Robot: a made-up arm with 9 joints.
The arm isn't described. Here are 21 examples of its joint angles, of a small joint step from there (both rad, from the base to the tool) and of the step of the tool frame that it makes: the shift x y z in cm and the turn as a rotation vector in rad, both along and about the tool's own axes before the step.
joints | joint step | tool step
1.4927 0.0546 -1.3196 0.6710 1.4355 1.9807 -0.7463 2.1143 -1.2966 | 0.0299 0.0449 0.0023 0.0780 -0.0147 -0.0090 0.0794 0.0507 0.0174 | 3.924 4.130 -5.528 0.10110 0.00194 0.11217
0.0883 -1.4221 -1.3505 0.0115 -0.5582 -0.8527 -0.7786 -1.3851 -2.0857 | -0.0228 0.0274 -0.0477 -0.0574 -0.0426 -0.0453 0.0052 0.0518 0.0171 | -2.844 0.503 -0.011 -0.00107 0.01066 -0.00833
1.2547 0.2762 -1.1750 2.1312 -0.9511 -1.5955 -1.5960 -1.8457 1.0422 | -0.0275 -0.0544 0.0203 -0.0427 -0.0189 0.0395 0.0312 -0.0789 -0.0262 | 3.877 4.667 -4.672 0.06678 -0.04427 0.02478
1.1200 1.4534 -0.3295 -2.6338 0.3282 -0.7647 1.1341 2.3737 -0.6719 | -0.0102 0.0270 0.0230 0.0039 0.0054 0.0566 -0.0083 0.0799 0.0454 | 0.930 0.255 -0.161 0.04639 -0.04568 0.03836
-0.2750 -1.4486 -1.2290 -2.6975 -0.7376 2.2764 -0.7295 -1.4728 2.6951 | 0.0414 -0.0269 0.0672 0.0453 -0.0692 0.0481 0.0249 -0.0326 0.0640 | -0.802 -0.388 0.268 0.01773 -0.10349 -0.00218
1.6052 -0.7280 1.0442 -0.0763 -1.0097 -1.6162 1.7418 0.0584 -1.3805 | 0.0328 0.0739 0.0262 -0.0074 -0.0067 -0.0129 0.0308 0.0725 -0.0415 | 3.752 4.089 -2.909 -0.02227 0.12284 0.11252
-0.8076 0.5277 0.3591 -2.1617 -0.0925 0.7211 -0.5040 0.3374 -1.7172 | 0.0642 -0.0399 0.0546 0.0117 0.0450 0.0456 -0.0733 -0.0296 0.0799 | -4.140 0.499 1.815 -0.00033 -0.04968 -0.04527
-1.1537 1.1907 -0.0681 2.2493 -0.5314 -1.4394 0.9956 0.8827 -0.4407 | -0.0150 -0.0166 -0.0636 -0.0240 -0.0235 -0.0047 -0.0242 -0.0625 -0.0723 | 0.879 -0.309 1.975 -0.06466 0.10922 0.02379
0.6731 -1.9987 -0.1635 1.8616 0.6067 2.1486 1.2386 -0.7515 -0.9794 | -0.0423 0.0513 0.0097 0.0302 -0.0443 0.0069 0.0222 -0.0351 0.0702 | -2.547 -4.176 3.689 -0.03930 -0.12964 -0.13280
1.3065 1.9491 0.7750 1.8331 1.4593 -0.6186 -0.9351 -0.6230 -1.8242 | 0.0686 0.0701 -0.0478 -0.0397 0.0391 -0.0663 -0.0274 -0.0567 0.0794 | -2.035 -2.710 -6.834 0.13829 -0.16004 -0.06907
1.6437 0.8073 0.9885 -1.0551 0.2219 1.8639 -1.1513 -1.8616 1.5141 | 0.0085 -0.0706 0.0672 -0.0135 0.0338 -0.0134 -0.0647 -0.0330 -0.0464 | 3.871 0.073 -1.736 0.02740 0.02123 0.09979
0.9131 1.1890 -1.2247 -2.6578 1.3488 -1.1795 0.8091 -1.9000 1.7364 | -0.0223 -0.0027 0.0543 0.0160 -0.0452 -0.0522 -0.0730 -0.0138 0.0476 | 1.372 -2.139 3.039 -0.08031 -0.00149 0.03011
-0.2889 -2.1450 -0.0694 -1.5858 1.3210 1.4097 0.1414 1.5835 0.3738 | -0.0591 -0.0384 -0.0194 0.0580 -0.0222 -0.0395 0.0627 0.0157 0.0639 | -8.391 -0.896 0.182 0.03313 0.00072 -0.08177
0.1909 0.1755 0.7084 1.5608 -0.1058 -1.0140 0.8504 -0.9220 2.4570 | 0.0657 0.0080 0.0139 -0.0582 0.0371 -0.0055 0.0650 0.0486 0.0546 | -5.825 0.360 2.119 0.00133 -0.08397 -0.02275
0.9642 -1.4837 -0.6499 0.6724 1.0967 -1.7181 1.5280 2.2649 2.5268 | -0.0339 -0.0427 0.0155 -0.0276 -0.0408 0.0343 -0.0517 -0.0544 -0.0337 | 1.199 -0.911 -1.064 0.01442 0.08194 0.01227
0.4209 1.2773 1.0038 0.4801 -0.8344 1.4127 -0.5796 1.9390 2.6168 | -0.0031 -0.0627 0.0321 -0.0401 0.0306 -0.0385 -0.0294 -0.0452 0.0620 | -4.803 0.929 -0.919 0.04876 -0.16069 0.03054
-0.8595 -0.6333 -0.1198 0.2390 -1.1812 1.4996 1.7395 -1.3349 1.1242 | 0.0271 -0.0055 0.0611 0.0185 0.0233 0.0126 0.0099 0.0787 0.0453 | -3.179 1.883 -0.432 0.06615 -0.03385 -0.03372
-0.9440 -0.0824 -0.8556 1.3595 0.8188 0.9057 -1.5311 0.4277 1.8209 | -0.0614 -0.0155 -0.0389 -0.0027 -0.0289 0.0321 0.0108 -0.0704 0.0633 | 2.576 -1.604 0.878 0.01052 -0.05572 0.01236
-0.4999 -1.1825 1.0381 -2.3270 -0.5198 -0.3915 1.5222 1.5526 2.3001 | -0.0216 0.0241 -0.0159 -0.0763 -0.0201 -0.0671 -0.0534 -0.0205 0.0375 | -2.655 1.376 -0.054 0.05495 -0.07685 -0.05950
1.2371 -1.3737 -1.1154 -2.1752 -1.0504 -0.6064 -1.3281 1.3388 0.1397 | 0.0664 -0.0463 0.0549 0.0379 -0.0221 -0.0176 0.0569 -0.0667 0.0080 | -0.785 -2.624 0.424 -0.11365 0.00935 -0.03259
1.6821 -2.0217 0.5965 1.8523 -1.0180 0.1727 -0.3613 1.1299 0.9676 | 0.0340 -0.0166 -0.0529 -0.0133 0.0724 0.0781 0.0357 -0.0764 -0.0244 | 1.294 -4.306 3.469 -0.12206 0.12457 0.10666
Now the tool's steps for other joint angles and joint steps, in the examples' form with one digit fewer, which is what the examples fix.
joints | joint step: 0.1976 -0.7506 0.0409 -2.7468 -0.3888 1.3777 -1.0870 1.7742 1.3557 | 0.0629 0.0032 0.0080 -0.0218 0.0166 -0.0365 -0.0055 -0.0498 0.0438
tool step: 1.32 0.00 3.64 -0.0267 -0.0037 0.0738
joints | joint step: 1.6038 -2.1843 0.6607 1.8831 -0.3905 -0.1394 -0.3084 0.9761 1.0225 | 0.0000 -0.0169 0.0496 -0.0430 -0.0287 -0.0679 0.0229 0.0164 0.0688
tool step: 0.47 0.75 1.14 -0.0511 -0.0806 0.0047
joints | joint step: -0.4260 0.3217 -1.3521 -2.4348 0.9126 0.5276 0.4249 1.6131 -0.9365 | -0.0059 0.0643 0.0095 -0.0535 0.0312 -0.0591 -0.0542 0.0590 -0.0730
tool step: 5.38 0.03 9.08 -0.1288 -0.0219 0.0725
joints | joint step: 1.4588 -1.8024 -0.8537 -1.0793 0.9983 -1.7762 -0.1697 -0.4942 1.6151 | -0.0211 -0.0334 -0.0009 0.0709 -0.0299 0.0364 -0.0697 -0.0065 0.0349
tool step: 7.88 2.14 -2.14 0.0160 -0.0313 0.0960
